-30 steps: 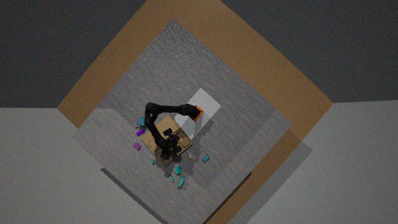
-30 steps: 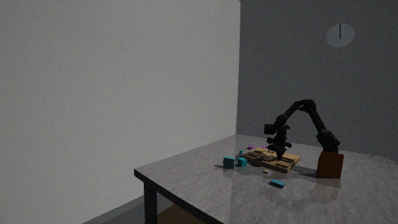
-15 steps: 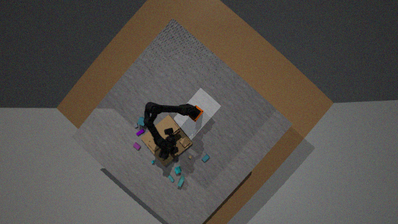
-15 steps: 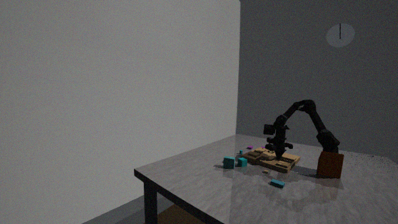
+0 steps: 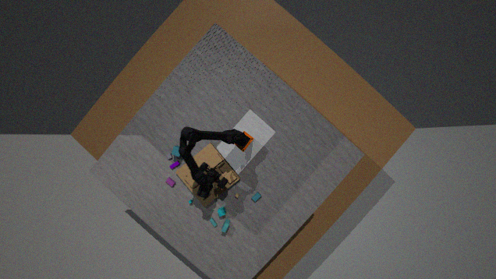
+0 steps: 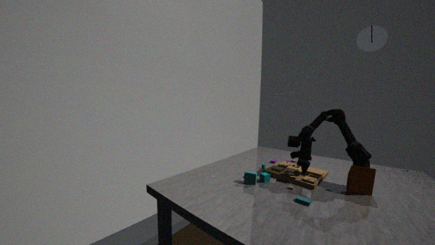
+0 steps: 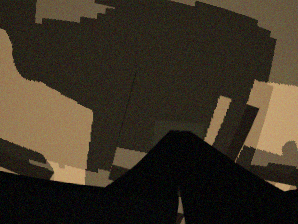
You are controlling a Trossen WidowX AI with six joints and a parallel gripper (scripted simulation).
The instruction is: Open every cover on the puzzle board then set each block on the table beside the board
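Right now the tan puzzle board is 5 cm ahead of my gripper tip and 1 cm to the right of it. Also, from my gripper tip: flat teal block (3 cm behind, 30 cm to the left, 1 cm below).
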